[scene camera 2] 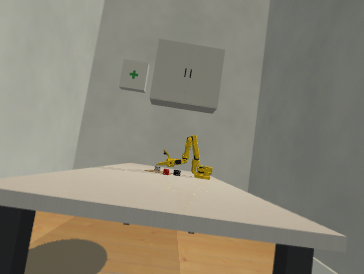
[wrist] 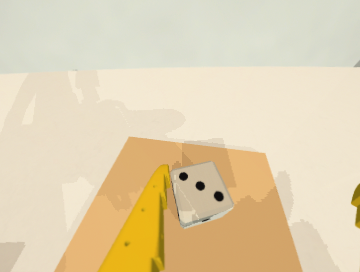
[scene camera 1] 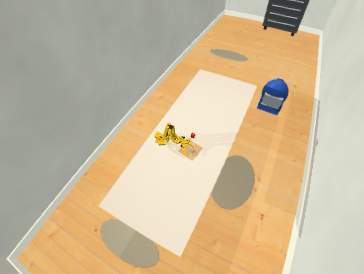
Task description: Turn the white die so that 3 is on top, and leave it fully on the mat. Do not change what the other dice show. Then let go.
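Frame: origin at the arm's base, x up, y right, z ahead, level; millimetres.
Seen in the pictures: end effector, tool point: [scene camera 2: 157,164] [wrist: 169,172] [scene camera 1: 193,146]; arm's base, origin of the base link: [scene camera 2: 198,177] [scene camera 1: 164,141].
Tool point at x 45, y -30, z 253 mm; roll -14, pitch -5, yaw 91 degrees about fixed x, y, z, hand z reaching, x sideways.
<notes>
Offsets run from my tool point to a thing's top centre. Level surfaces: height alone.
The white die {dx -11, dy +17, dz -4 mm} [scene camera 1: 192,150] [scene camera 2: 157,169] [wrist: 197,206] is over the orange-brown mat {dx -41, dy +7, dz -19 mm} [scene camera 1: 192,157] [wrist: 260,237]. In the wrist view its three-spot face shows almost square-on, with a thin strip of a side below, so the die looks tilted towards the camera. I cannot tell whether it rests flat. My gripper [scene camera 1: 189,149] [scene camera 2: 160,158] [wrist: 261,184] is open. Its fixed jaw's tip is close against the die's left side; the moving jaw is far off at the right edge. The red die {dx -15, dy -116, dz -58 mm} [scene camera 1: 193,135] [scene camera 2: 166,171] and black die {dx -15, dy -52, dz -117 mm} [scene camera 1: 183,137] [scene camera 2: 177,172] are off the mat.
The pale table top {dx -45 mm} [scene camera 1: 150,197] [scene camera 2: 125,192] lies under the mat and the arm. The black die is close by the arm in scene camera 1, with the red die beyond it. A blue chair [scene camera 1: 274,95] stands on the floor past the table edge.
</notes>
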